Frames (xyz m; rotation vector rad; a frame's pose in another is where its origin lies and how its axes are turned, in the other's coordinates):
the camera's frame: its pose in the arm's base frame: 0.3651 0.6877 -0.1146 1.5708 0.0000 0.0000
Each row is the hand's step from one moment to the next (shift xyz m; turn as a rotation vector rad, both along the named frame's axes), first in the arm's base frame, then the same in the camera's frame.
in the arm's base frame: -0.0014 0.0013 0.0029 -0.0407 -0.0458 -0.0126
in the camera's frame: -0.0014 0.0029 -0.0013 -0.0407 -0.0126 0.0458
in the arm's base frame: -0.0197 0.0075 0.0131 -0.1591 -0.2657 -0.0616
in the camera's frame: -0.0197 0.0131 -0.0075 -0.1591 -0.0616 0.2657
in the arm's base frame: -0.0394 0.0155 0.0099 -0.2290 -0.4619 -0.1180
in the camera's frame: -0.0394 0.0099 -0.0155 -0.2290 -0.1180 0.4619
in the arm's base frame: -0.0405 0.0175 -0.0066 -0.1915 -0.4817 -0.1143
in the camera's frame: -0.0405 -0.0066 -0.0175 -0.1915 -0.1143 0.4817
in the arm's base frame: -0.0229 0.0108 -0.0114 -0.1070 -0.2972 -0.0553
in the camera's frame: -0.0229 -0.0114 -0.0108 -0.1070 -0.0553 0.2972
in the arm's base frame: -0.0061 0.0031 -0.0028 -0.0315 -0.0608 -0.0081
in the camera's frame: -0.0061 -0.0028 -0.0031 -0.0315 -0.0081 0.0608
